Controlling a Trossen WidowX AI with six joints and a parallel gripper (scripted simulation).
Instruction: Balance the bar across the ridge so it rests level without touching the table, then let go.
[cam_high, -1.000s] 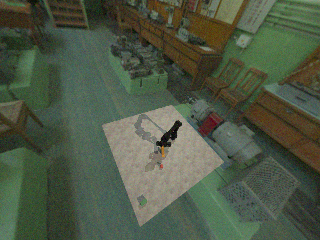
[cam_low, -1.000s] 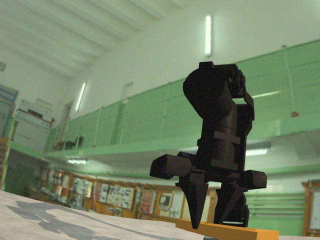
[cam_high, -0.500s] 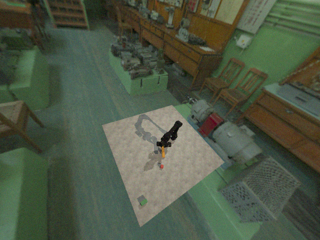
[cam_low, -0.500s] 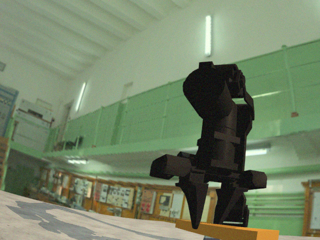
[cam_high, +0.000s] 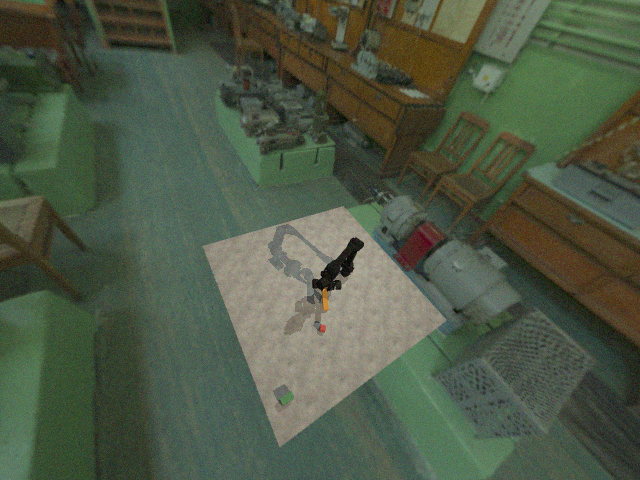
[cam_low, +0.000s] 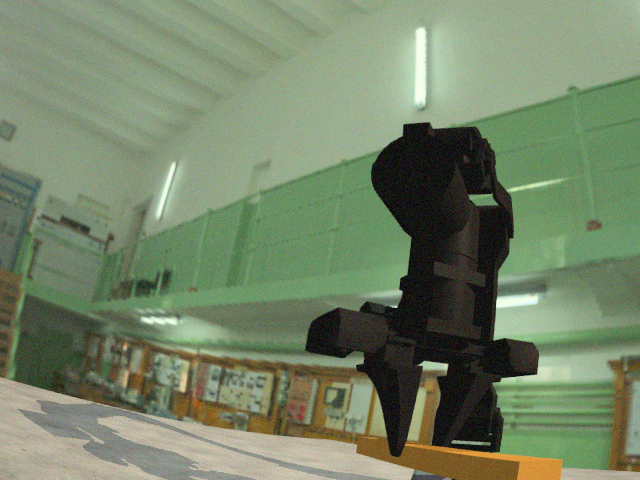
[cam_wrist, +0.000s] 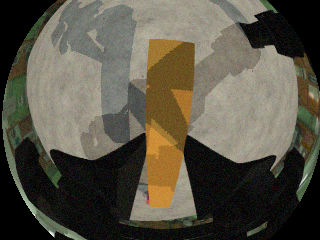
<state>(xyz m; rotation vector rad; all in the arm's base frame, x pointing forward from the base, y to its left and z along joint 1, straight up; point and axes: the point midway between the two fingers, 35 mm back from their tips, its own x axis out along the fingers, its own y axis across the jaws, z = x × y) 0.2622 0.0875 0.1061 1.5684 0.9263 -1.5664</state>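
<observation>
My gripper tip is 2 cm to the right of the orange bar and 1 cm short of it. The rest, counted from my gripper tip: red ball 20 cm to the left, 12 cm ahead, 6 cm below.
</observation>
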